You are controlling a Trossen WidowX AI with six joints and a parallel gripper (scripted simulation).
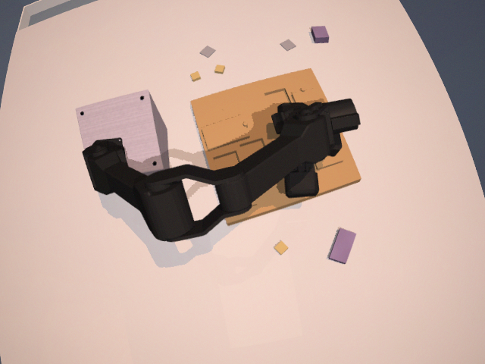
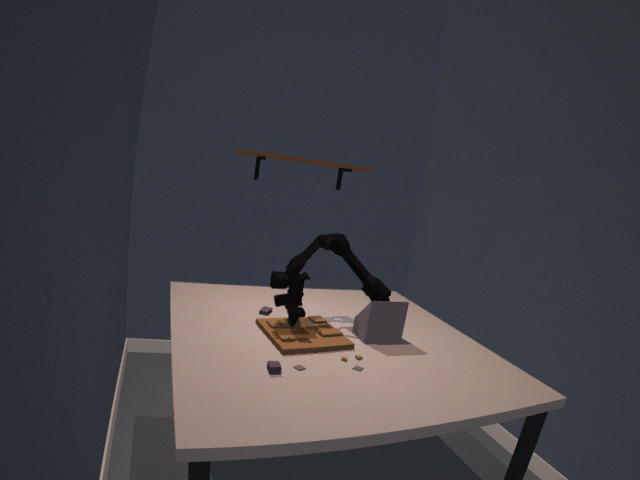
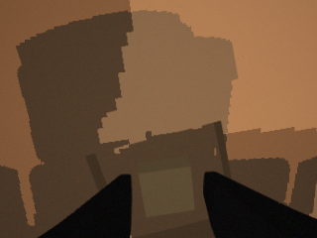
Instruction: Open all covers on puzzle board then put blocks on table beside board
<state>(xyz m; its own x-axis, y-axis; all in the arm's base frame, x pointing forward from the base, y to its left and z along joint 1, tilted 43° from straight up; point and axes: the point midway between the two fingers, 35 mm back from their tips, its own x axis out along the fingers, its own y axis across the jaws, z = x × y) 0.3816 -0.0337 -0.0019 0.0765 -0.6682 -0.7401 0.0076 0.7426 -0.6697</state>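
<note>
Right now the orange puzzle board is 4 cm behind my gripper tip and 4 cm to the left of it. Also, from my gripper tip: flat purple block (8 cm ahead, 18 cm to the right, 1 cm below).
</note>
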